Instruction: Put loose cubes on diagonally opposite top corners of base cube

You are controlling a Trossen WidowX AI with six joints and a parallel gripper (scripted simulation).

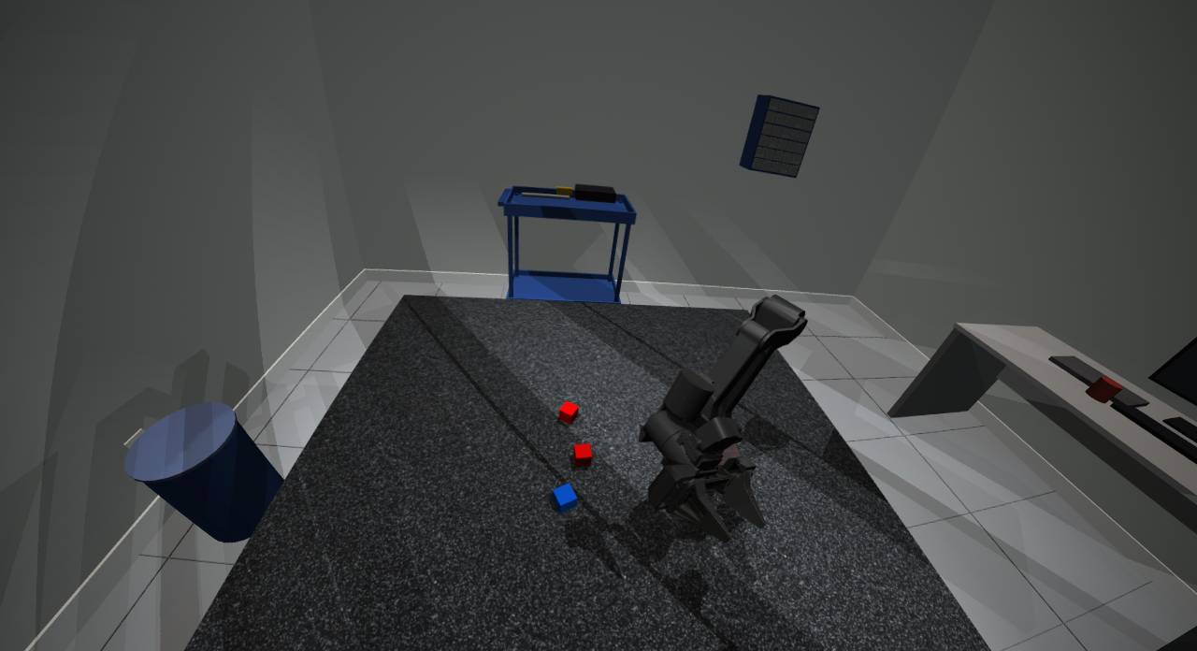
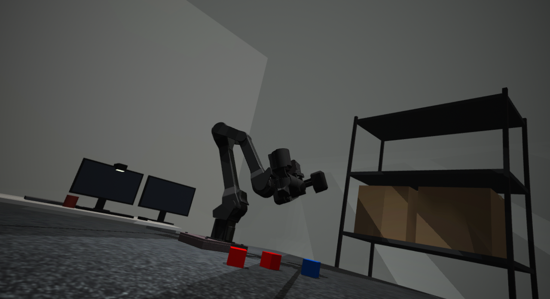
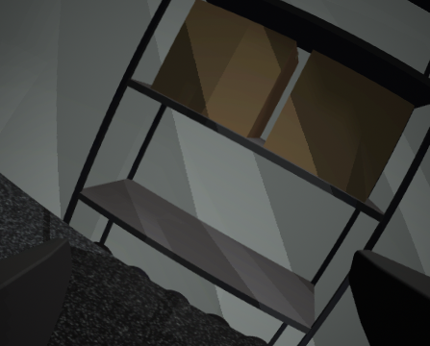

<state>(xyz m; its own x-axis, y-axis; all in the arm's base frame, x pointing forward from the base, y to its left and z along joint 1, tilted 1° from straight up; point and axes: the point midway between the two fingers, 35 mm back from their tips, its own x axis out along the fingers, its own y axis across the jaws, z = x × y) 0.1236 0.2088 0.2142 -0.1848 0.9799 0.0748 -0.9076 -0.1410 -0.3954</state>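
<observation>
Right now my gripper tip is 22 cm above the blue base cube, 20 cm to the left of it and 18 cm short of it.
</observation>
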